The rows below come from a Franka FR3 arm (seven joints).
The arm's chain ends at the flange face. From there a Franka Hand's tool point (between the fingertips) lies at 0.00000 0.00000 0.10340 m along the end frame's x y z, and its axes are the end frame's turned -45 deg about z.
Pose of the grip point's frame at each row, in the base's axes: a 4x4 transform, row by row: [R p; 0 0 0 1], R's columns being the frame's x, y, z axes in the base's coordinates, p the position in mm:
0.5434, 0.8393, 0.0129, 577.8; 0.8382, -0.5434, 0.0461, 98.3; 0.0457, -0.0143, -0.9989, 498.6; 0, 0, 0, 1
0.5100, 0.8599, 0.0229, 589.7; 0.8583, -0.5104, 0.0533, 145.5; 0.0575, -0.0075, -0.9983, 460.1; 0, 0, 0, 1
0.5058, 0.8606, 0.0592, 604.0; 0.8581, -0.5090, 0.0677, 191.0; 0.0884, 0.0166, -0.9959, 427.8; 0, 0, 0, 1
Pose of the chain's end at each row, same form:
0.9777, 0.2092, 0.0129, 576.5; 0.2085, -0.9769, 0.0461, 93.5; 0.0222, -0.0424, -0.9989, 601.9; 0, 0, 0, 1
0.9687, 0.2474, 0.0229, 587.3; 0.2460, -0.9678, 0.0533, 140.0; 0.0354, -0.0460, -0.9983, 563.3; 0, 0, 0, 1
0.9662, 0.2509, 0.0592, 597.9; 0.2469, -0.9667, 0.0677, 184.0; 0.0742, -0.0508, -0.9959, 530.8; 0, 0, 0, 1

